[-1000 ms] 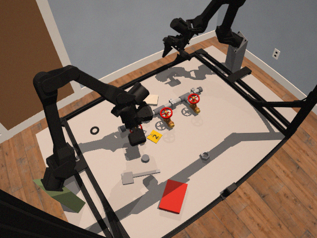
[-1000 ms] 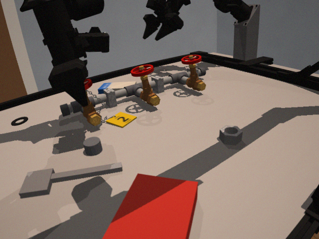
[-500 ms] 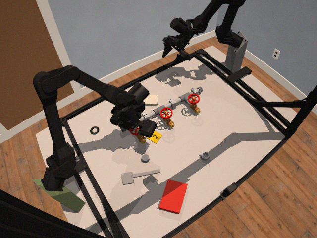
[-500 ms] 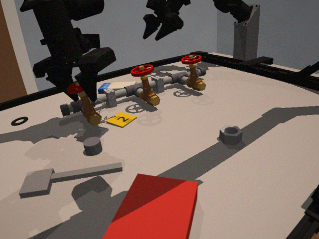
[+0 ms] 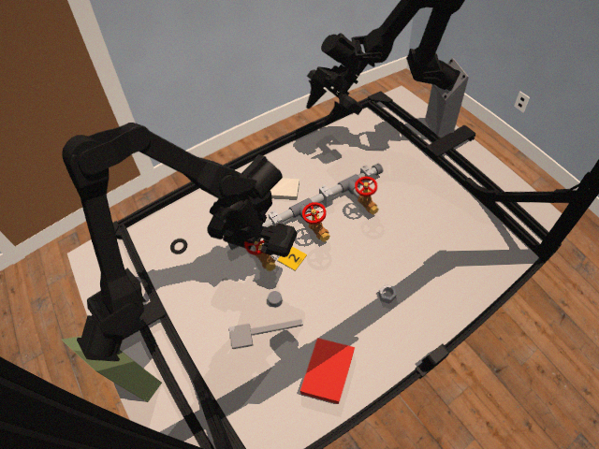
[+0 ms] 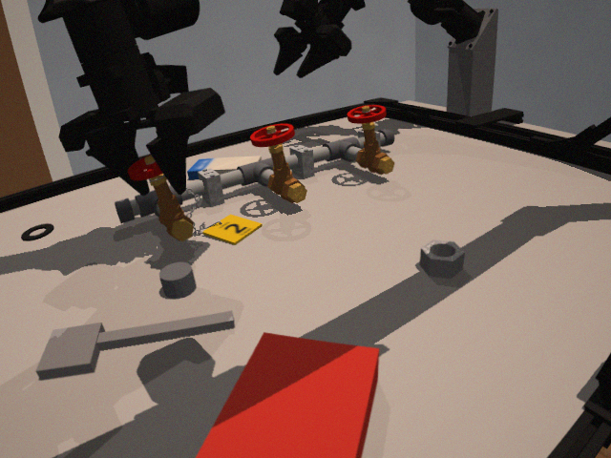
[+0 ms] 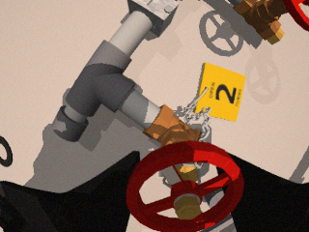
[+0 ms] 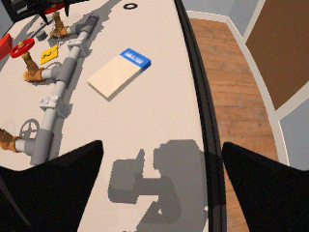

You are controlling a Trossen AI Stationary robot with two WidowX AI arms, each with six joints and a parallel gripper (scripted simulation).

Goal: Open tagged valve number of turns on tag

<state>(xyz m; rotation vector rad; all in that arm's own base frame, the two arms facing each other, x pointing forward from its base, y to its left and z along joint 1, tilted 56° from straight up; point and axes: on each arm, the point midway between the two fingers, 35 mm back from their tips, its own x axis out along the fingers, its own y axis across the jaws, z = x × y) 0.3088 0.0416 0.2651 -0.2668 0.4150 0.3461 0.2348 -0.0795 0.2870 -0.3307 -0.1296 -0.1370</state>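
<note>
My left hand is 9 cm above the yellow tag marked 2, 6 cm to the left of it and 3 cm past it. Also, from my left hand: red block: 29 cm behind, 8 cm to the left, 8 cm below; grey hammer-shaped block: 12 cm to the left, 12 cm behind, 9 cm below; hex nut: 26 cm behind, 14 cm to the right, 9 cm below.
</note>
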